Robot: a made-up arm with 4 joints. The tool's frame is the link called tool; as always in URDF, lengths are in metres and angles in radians.
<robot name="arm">
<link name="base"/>
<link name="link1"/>
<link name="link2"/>
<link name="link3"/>
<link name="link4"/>
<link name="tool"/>
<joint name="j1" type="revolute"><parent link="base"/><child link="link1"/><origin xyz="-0.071 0.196 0.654" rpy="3.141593 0 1.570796"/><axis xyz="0 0 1"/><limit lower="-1.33" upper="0.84"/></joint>
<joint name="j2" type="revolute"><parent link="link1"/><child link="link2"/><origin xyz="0.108 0.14 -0.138" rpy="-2.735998 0.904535 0.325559"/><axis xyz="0 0 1"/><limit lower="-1.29" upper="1.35"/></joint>
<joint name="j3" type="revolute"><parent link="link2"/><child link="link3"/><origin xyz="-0.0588 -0.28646 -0.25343" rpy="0.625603 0 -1.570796"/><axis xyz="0 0 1"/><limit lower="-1.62" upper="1.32"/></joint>
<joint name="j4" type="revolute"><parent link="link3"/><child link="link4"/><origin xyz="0.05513 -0.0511 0.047" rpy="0.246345 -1.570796 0"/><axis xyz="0 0 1"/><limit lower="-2.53" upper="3.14"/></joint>
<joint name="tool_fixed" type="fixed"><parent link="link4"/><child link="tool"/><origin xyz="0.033 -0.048 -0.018" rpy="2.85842 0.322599 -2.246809"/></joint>
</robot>
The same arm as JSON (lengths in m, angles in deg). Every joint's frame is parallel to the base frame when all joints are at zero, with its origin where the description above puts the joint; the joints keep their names.
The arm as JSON. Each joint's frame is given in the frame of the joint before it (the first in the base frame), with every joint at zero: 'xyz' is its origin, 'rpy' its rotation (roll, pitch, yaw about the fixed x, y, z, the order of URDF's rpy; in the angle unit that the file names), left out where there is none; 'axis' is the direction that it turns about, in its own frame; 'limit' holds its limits. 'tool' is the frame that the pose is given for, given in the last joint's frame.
{"units": {"length": "m", "angle": "deg"}, "joints": [{"name": "j1", "type": "revolute", "origin": {"xyz": [-0.071, 0.196, 0.654]}, "axis": "-z", "limit": {"lower": -76.2, "upper": 48.13}}, {"name": "j2", "type": "revolute", "origin": {"xyz": [0.14, 0.108, 0.138]}, "axis": [0.142802, -0.81061, 0.567907], "limit": {"lower": -73.91, "upper": 77.35}}, {"name": "j3", "type": "revolute", "origin": {"xyz": [0.23, 0.171, -0.26]}, "axis": "-y", "limit": {"lower": -92.82, "upper": 75.63}}, {"name": "j4", "type": "revolute", "origin": {"xyz": [0.041, -0.047, -0.063]}, "axis": "-x", "limit": {"lower": -144.96, "upper": 179.91}}], "tool": {"origin": {"xyz": [0.018, -0.033, -0.048], "rpy": [52.21, 47.72, 61.89]}}}
